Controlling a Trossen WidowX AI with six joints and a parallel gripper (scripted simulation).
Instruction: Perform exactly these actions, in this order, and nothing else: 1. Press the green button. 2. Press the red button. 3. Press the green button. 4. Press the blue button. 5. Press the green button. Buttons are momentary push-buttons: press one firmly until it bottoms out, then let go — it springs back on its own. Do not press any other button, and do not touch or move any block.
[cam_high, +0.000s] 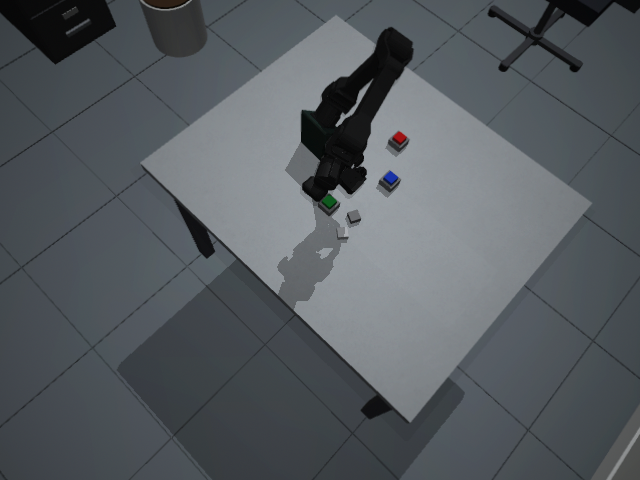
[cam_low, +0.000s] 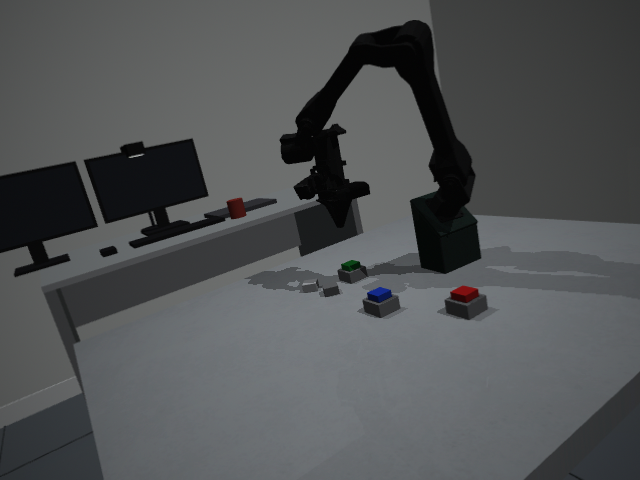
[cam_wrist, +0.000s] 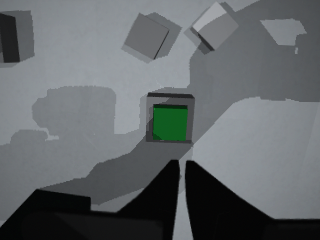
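The blue button lies 5 cm ahead of my gripper tip, 21 cm to the left of it and 9 cm below it. The rest, counted from my gripper tip: red button 4 cm behind, 33 cm to the left, 9 cm below; green button 9 cm below.
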